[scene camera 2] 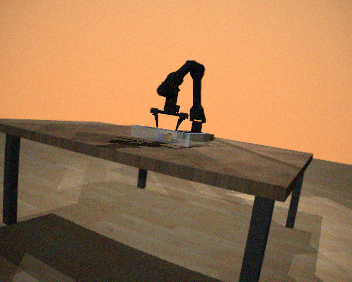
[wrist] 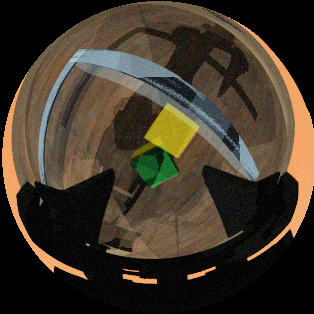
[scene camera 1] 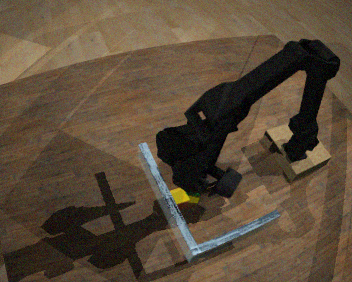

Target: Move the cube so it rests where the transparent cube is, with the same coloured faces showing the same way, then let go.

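Where they show: gripper, fingertip midpoint: (wrist: 158, 171); arm's base, origin of the base link: (scene camera 2: 196, 132) (wrist: 98, 244) (scene camera 1: 294, 151).
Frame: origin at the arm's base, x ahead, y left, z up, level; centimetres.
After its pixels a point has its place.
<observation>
The cube (wrist: 154, 168) @[y 4.9, x 33.4, z -0.2 cm] lies between and below the fingertips in the wrist view, green face up, with a yellow side face towards the transparent cube. In scene camera 1 the cube (scene camera 1: 193, 199) @[y 6.9, x 33.7, z -2.1 cm] is partly hidden by the arm. The transparent cube (scene camera 1: 179, 195) @[y 6.2, x 37.2, z -0.2 cm] (wrist: 171, 130) @[y 6.3, x 37.3, z -0.2 cm] shows a yellow top, right beside the cube on the wall side; their outlines meet at a corner in the wrist view. In scene camera 2 blue and yellow patches show through the wall; I cannot tell the two cubes apart there. My gripper (scene camera 2: 167, 129) @[y 4.8, x 33.7, z 0.9 cm] (wrist: 158, 171) @[y 4.8, x 33.7, z 0.9 cm] is open and empty, fingers pointing down over the cube.
A pale blue see-through L-shaped wall (scene camera 1: 159, 180) @[y 2.4, x 41.3, z 1.8 cm] (scene camera 2: 141, 131) @[y -2.9, x 43.1, z -0.8 cm] (wrist: 115, 61) @[y 14.5, x 38.9, z 1.8 cm] stands on the table (scene camera 1: 95, 100) @[y -33.7, x 53.7, z -4.2 cm] (scene camera 2: 240, 165) @[y 56.3, x 56.0, z -4.1 cm]. One long arm runs close past the transparent cube. The robot base stands on a wooden block (scene camera 1: 276, 133) @[y -7.5, x 3.2, z 0.0 cm] behind. Dark arm shadows cross the table.
</observation>
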